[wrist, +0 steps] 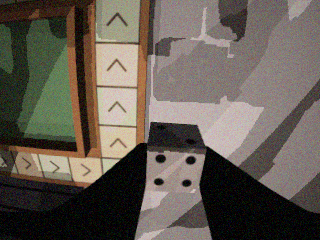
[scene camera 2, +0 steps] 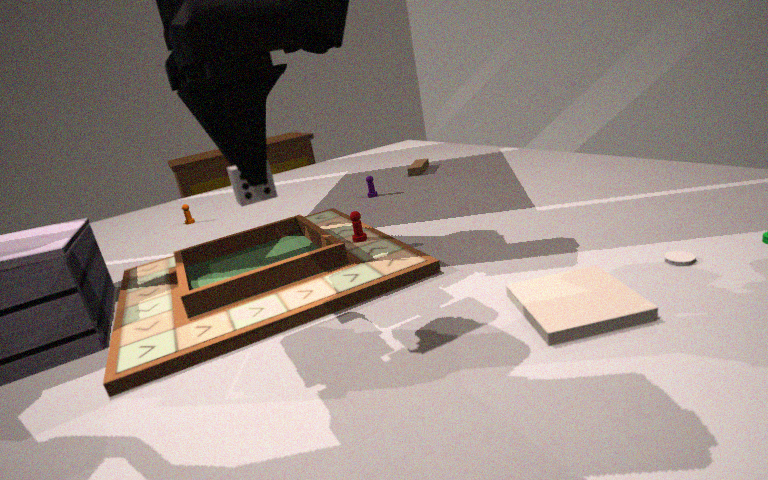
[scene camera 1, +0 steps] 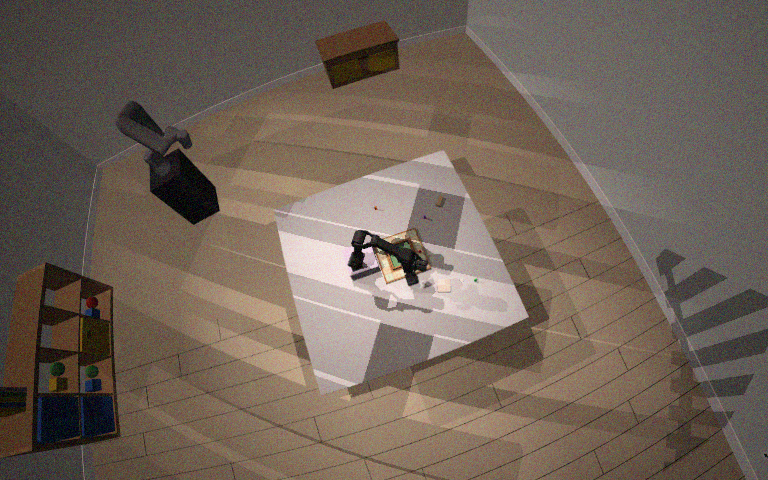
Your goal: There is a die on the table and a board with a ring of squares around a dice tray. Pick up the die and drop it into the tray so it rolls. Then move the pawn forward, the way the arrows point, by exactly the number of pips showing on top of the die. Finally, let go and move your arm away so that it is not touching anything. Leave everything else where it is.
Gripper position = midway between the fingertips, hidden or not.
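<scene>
Gripper (scene camera 2: 254, 182), carrying a white die. Gripper again in the wrist view (wrist: 173, 152). Beige tile (scene camera 2: 573, 305), out of frame in the wrist view.
</scene>
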